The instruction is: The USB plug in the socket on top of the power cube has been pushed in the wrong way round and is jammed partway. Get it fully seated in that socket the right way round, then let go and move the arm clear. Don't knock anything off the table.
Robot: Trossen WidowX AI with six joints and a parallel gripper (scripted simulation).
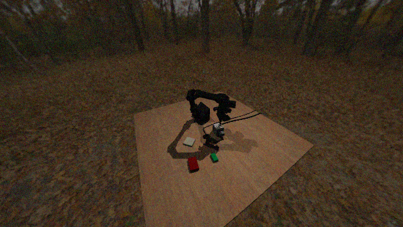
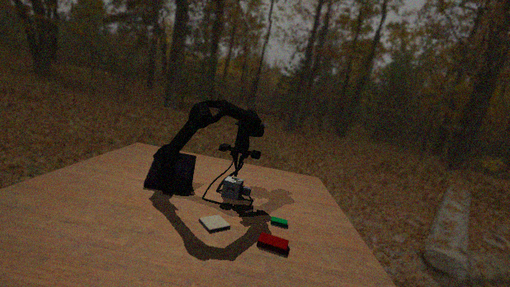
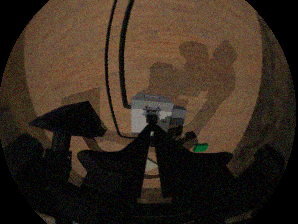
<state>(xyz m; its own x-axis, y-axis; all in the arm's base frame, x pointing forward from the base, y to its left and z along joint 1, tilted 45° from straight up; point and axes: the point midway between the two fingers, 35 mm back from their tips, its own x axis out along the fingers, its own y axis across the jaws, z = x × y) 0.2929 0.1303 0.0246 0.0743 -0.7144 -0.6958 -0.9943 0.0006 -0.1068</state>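
Now: the dark USB plug 2 cm below my gripper tip. The rest, counted from my gripper tip: white flat block (1 cm behind, 30 cm to the right, 12 cm below); green block (22 cm ahead, 19 cm to the right, 12 cm below); red block (20 cm ahead, 35 cm to the right, 11 cm below).
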